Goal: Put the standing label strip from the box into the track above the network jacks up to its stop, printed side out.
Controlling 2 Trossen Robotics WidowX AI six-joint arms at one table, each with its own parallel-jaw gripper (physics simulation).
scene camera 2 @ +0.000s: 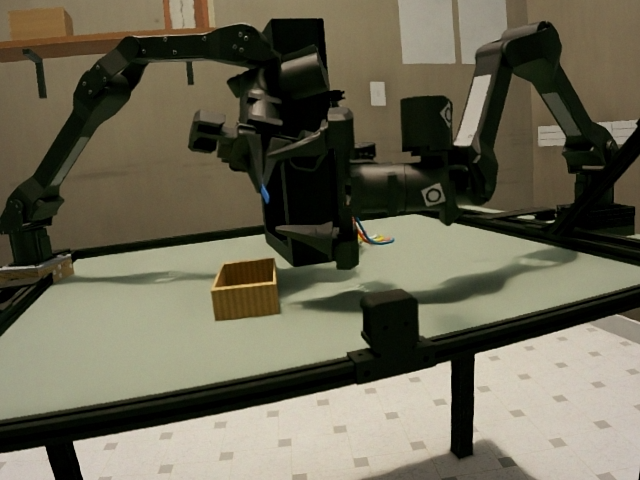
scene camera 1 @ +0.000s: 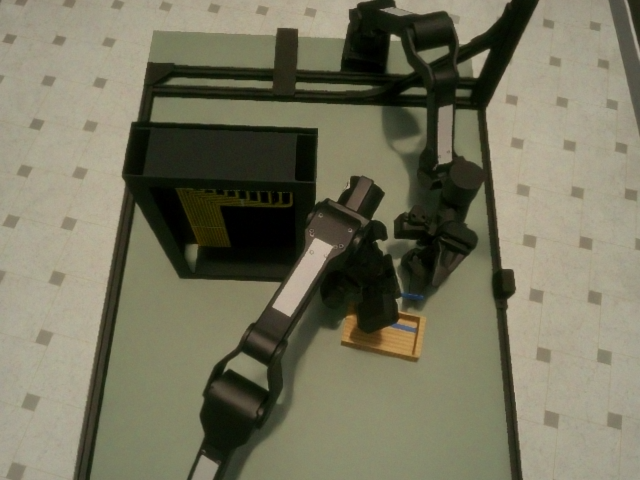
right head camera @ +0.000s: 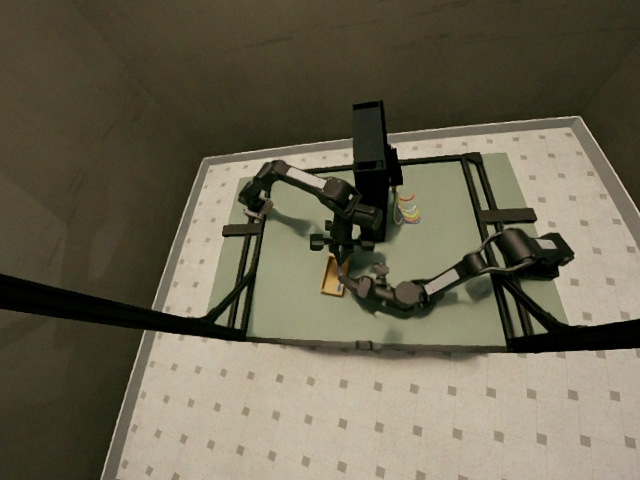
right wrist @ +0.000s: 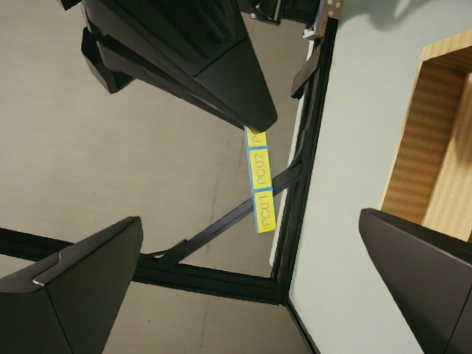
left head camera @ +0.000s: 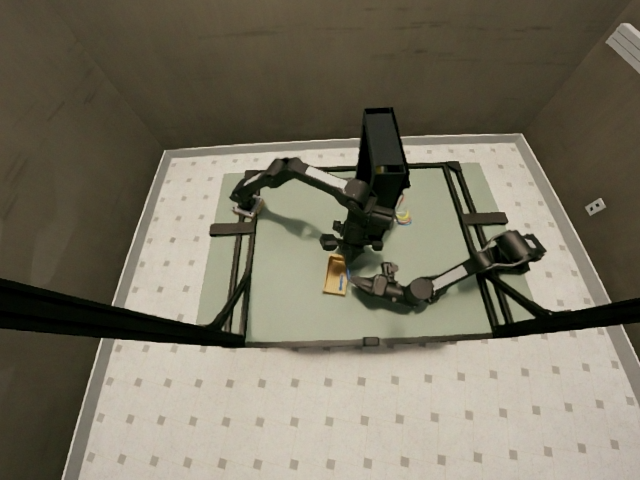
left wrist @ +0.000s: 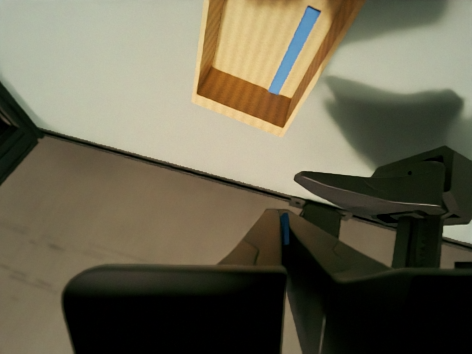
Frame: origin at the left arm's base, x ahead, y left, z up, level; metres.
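Seen in the pictures: left gripper, between the fingertips: (scene camera 2: 261, 192) (scene camera 1: 398, 296) (right head camera: 339, 266) (right wrist: 267, 128) (left head camera: 347, 266) (left wrist: 275, 219); right gripper, between the fingertips: (scene camera 2: 271, 193) (scene camera 1: 422, 293) (right head camera: 340, 279) (right wrist: 251, 222) (left head camera: 349, 278) (left wrist: 274, 254); left arm's base, origin of its link: (scene camera 2: 33, 261) (right head camera: 256, 205) (right wrist: 314, 9) (left head camera: 246, 203); right arm's base, origin of its link: (scene camera 2: 594, 205) (scene camera 1: 367, 42) (right head camera: 539, 259).
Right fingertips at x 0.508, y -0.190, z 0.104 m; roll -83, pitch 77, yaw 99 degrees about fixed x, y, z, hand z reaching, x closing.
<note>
Pixels of each thing's top centre, then the offset from my right fingertips to it. "*": a spot on its surface instead.
- label strip, centre of its top: (left wrist: 266, 270) (right wrist: 222, 141) (scene camera 2: 261, 178) (scene camera 1: 406, 292) dz +0.018, dx -0.016, dy +0.027 m
- wooden box, centre of its top: (left wrist: 265, 38) (right wrist: 434, 155) (scene camera 2: 246, 272) (scene camera 1: 384, 328) (right head camera: 334, 273) (left head camera: 336, 273) dz -0.103, dx -0.052, dy +0.034 m
- blue strip, centre of its top: (left wrist: 290, 57) (scene camera 1: 397, 325) dz -0.136, dx -0.027, dy +0.012 m
- tall black cabinet, centre of its top: (scene camera 1: 221, 154) (right head camera: 367, 132) (left head camera: 383, 137) dz +0.258, dx -0.029, dy +0.327 m
- yellow cabling, a spot on its surface: (scene camera 1: 206, 222) * dz -0.025, dx -0.027, dy +0.398 m
The label strip (right wrist: 261, 172) (scene camera 1: 412, 297) (scene camera 2: 265, 194) (left wrist: 285, 229) is blue-backed, with yellow printed fields reading PC02 and PC01 towards the right wrist camera. My left gripper (left wrist: 275, 219) (scene camera 2: 263, 182) is shut on its one end and holds it above the table near the box; the other end sticks out free. My right gripper (right wrist: 251, 222) is open, its fingers spread on either side of the strip's free end, without visible contact. The wooden box (scene camera 2: 245, 302) (scene camera 1: 379, 352) stands below. Another blue strip (left wrist: 295, 50) (scene camera 1: 404, 327) lies in it. The track and jacks cannot be made out.
A tall black cabinet (left head camera: 385, 139) (right head camera: 368, 136) (scene camera 1: 222, 155) stands behind the grippers, with yellow cabling (scene camera 1: 206, 222) inside. Coloured cables (left head camera: 403, 217) (right head camera: 409, 214) hang beside it. A small black block (scene camera 2: 390, 320) sits on the table's front rail.
</note>
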